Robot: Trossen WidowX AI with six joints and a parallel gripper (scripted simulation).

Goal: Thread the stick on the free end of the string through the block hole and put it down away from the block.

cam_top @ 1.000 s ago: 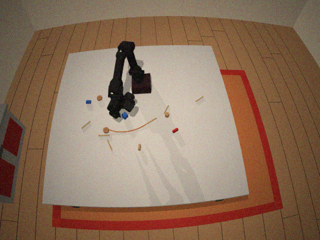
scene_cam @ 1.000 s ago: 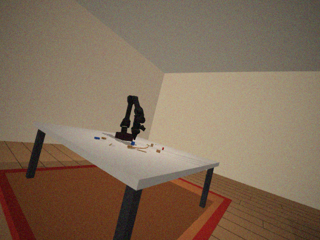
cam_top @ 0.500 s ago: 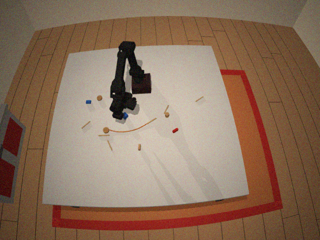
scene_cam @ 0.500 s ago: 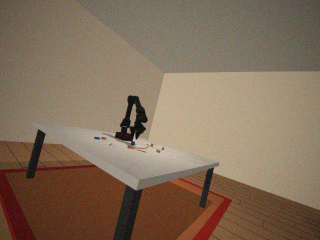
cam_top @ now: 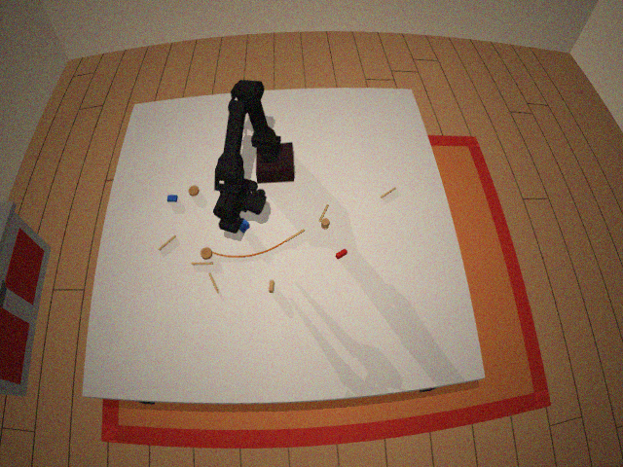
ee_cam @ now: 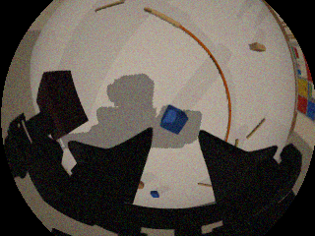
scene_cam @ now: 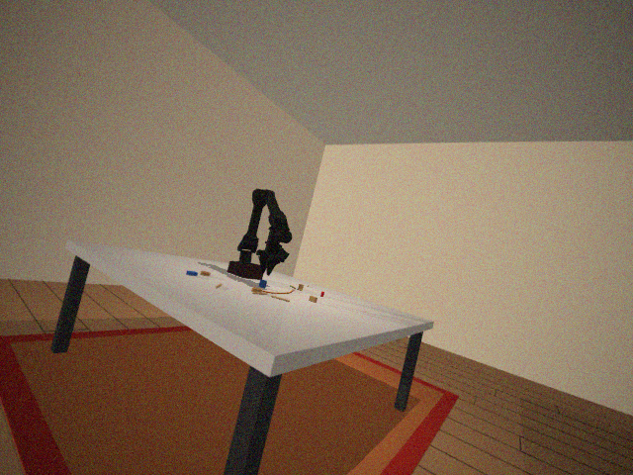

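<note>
The blue cube is 4 cm below my gripper tip. The rest, counted from my gripper tip: flat blue piece (29 cm to the right, 10 cm behind, 5 cm below); thin stick (17 cm to the left, 6 cm below, 2 cm ahead); wooden block (21 cm ahead, 12 cm to the left, 5 cm below).
</note>
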